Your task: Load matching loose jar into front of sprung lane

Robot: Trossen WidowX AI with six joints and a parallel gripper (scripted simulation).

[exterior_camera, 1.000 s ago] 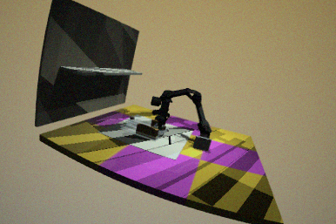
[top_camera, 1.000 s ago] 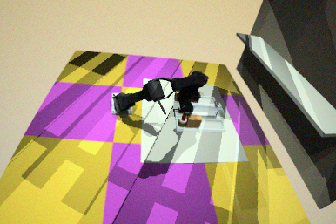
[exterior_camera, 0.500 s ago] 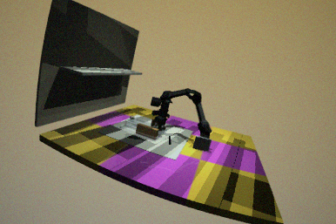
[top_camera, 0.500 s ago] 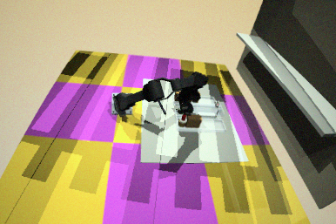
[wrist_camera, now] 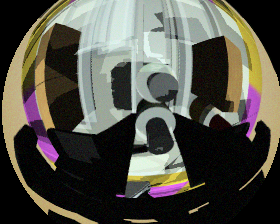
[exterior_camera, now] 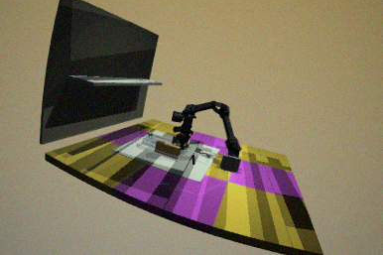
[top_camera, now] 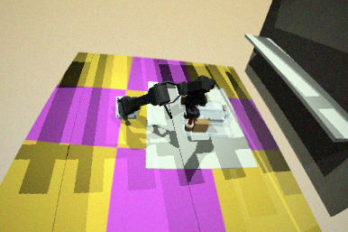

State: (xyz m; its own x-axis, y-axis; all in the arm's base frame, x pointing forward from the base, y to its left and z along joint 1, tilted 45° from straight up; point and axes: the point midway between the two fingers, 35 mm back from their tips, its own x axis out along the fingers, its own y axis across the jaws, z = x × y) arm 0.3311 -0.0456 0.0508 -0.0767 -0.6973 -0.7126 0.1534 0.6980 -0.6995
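My gripper tip is 14 cm short of the clear pusher lane and 2 cm above it. From my gripper tip the other things lie so: grey shelf (50 cm ahead, 6 cm to the right, 33 cm above).
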